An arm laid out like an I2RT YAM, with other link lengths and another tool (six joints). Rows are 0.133 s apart.
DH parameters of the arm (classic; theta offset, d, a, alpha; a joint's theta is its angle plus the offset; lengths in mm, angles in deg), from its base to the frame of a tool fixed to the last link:
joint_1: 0 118.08 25 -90
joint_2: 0 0 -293.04 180
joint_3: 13.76 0 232.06 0
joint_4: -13.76 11.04 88.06 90
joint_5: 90 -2.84 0 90
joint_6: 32 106.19 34.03 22
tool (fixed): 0 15.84 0 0
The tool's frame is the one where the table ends.
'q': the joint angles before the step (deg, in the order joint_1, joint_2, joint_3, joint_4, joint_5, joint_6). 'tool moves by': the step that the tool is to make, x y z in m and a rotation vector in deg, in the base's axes. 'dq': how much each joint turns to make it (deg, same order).
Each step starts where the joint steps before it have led.
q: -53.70, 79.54, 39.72, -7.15, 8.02, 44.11
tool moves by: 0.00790, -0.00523, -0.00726, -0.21, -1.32, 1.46
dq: 0.00, 2.15, -0.82, 3.97, -1.68, -0.41
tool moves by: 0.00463, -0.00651, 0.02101, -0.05, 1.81, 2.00
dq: 0.13, -0.22, 5.92, -6.92, -0.21, -2.39
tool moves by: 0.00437, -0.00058, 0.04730, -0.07, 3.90, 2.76
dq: 1.39, -1.41, 11.76, -15.10, 1.41, -3.16
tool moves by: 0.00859, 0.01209, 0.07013, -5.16, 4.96, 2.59
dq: 5.52, -2.19, 13.98, -14.97, 7.26, -2.63
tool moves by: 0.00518, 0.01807, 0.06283, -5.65, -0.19, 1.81
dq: 5.01, -2.14, 11.32, -9.23, 5.04, -0.50
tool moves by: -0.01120, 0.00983, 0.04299, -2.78, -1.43, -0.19
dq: 0.51, -1.12, 8.85, -6.92, 1.28, -0.41
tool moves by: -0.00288, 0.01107, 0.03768, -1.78, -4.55, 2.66
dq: 0.22, -0.75, 7.98, -4.06, -2.93, -0.21
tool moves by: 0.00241, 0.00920, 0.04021, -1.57, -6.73, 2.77
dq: 0.01, 0.83, 9.64, -3.05, -4.06, 1.27
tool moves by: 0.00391, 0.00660, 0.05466, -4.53, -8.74, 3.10
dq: -0.13, 2.20, 12.42, -0.80, -3.90, 0.74
